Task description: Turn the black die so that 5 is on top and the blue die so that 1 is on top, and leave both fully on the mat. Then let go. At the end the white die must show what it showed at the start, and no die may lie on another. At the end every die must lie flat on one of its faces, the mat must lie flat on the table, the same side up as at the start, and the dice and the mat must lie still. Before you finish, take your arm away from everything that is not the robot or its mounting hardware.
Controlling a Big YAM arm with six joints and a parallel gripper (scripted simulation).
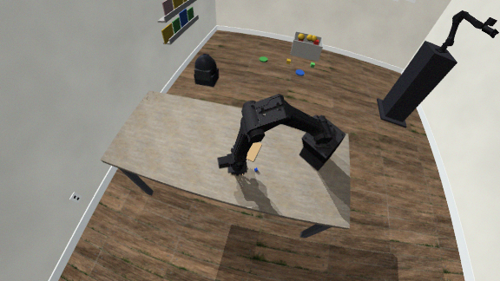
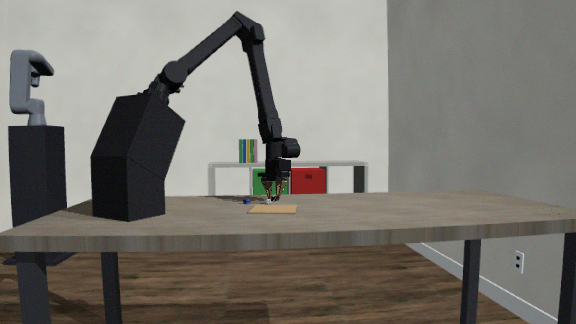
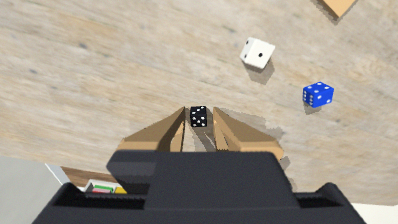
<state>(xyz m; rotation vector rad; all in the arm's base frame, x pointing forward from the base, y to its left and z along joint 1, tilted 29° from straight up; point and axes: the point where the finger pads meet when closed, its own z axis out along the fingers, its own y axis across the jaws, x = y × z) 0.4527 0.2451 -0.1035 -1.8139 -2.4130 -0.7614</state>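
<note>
Right now the black die is right at my hand. Round my hand: blue die 10 cm behind, 6 cm to the right; then white die 2 cm behind, 7 cm to the right; then tan mat 19 cm to the right, 1 cm below.
</note>
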